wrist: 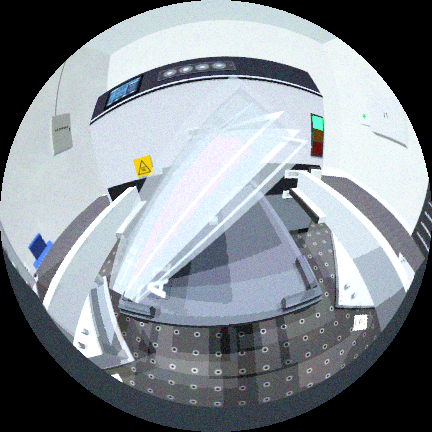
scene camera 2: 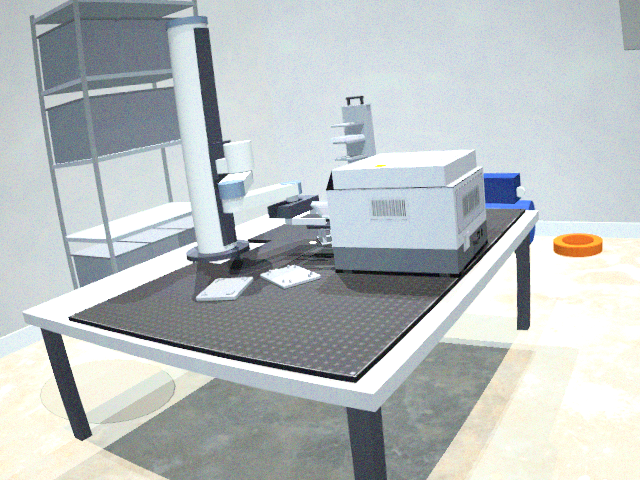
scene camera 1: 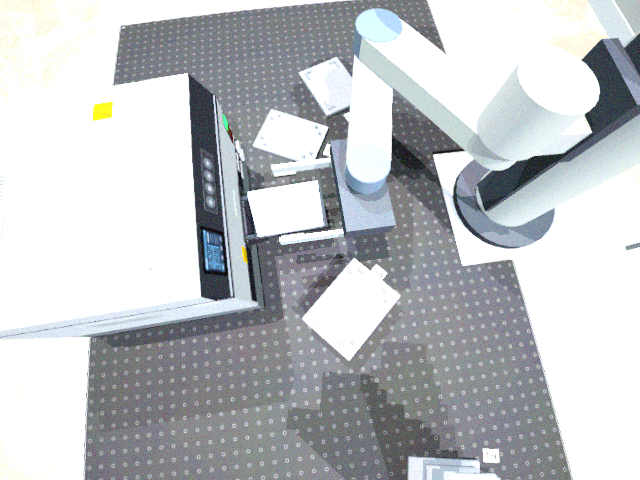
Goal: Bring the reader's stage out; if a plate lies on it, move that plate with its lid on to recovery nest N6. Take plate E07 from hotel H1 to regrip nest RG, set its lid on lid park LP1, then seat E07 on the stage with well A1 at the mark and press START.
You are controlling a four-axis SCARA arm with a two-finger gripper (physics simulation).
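Places are measured from the arm's base along level axes (x ahead, y left, z up), in metres.
Where they show: gripper, fingertip midpoint: (wrist: 216, 185) (scene camera 1: 276, 204); arm's base at its link origin: (scene camera 2: 218, 252) (scene camera 1: 501, 200).
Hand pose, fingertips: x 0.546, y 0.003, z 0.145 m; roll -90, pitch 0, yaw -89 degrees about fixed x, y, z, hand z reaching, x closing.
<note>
Things, the pixels of their top centre, and the offset from my fingertips. "*": a spot on its surface instead.
- reader's stage at its top centre: (wrist: 211, 204) (scene camera 1: 280, 209) dx -0.006, dy +0.005, dz -0.014 m
- Lid park LP1 at its top centre: (wrist: 363, 259) (scene camera 1: 290, 133) (scene camera 2: 289, 271) dx -0.040, dy -0.238, dz -0.113 m
- Hotel H1 at a spot on its surface: (scene camera 1: 444, 465) * dx -0.254, dy +0.518, dz -0.095 m
- reader at its top centre: (scene camera 1: 77, 190) (wrist: 203, 87) (scene camera 2: 407, 158) dx +0.255, dy +0.018, dz +0.172 m
- START at its top centre: (wrist: 315, 168) dx +0.074, dy -0.148, dz -0.007 m
- pegged board at its top centre: (scene camera 2: 224, 285) (scene camera 1: 332, 82) dx -0.167, dy -0.386, dz -0.115 m
- white nest board at its top centre: (wrist: 59, 301) (scene camera 1: 352, 306) dx -0.122, dy +0.208, dz -0.063 m
My gripper (scene camera 1: 277, 204) (wrist: 216, 185) is open, its fingers along both sides of the reader's stage (wrist: 222, 318), which stands out. A clear-lidded plate (scene camera 1: 286, 209) (wrist: 200, 200) with pink showing inside lies between the fingers over the stage. It looks tipped up and slanted in the wrist view; its top shows as a white rectangle from above. Whether it touches a finger is hard to tell. Lid park LP1 (scene camera 1: 290, 134) (scene camera 2: 290, 276) (wrist: 352, 287) is a white pegged board. Hotel H1 (scene camera 1: 444, 465) shows partly at the bottom edge; plate E07 cannot be made out.
The reader (scene camera 1: 103, 206) (scene camera 2: 395, 217) (wrist: 200, 120) stands behind the stage, with START (wrist: 315, 173) at its right front. Another pegged board (scene camera 1: 328, 85) (scene camera 2: 224, 288) lies beyond LP1. A white nest board (scene camera 1: 351, 310) lies on the other side of my gripper, its label unreadable.
</note>
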